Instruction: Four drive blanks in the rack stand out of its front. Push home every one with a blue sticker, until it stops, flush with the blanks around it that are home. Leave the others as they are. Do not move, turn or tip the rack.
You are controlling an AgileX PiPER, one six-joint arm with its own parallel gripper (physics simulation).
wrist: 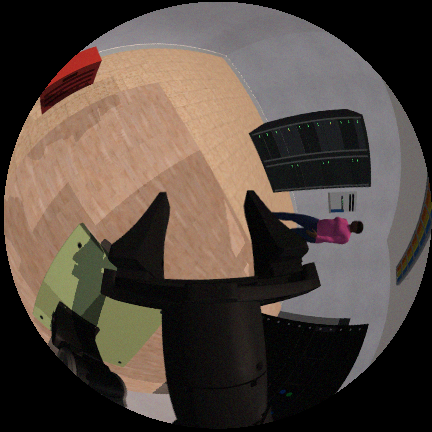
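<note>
My gripper (206, 198) is open, with no object between its two black fingers. The black rack (320, 328) shows in part at the lower right of the wrist view, behind and to the right of the gripper body, apart from the fingers. A small blue sticker (282, 391) and a small green sticker (289, 394) show side by side low on its dark front. The outlines of the blanks are too dark to make out, and I cannot tell which stand out. The gripper body hides part of the rack.
A green plate (125, 335) lies at the lower left, with a black part of the arm (75, 327) over it. A red cabinet (82, 67) stands at the upper left. Dark server cabinets (320, 172) and a person in pink (332, 230) are at the right.
</note>
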